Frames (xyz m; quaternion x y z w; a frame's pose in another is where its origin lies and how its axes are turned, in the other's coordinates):
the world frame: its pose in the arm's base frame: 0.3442 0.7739 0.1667 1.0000 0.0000 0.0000 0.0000
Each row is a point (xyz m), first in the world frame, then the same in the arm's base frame.
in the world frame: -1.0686 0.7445 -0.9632
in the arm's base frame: -0.7244 0.0294 1.1299
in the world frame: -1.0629 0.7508 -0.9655
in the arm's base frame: -0.7187 0.0231 1.1322
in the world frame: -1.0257 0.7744 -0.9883
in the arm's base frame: -0.6815 -0.0005 1.1550
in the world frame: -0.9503 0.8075 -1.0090
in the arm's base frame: -0.6061 -0.0336 1.1757
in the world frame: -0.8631 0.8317 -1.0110
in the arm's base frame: -0.5189 -0.0578 1.1777
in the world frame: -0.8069 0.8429 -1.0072
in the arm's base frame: -0.4627 -0.0690 1.1739
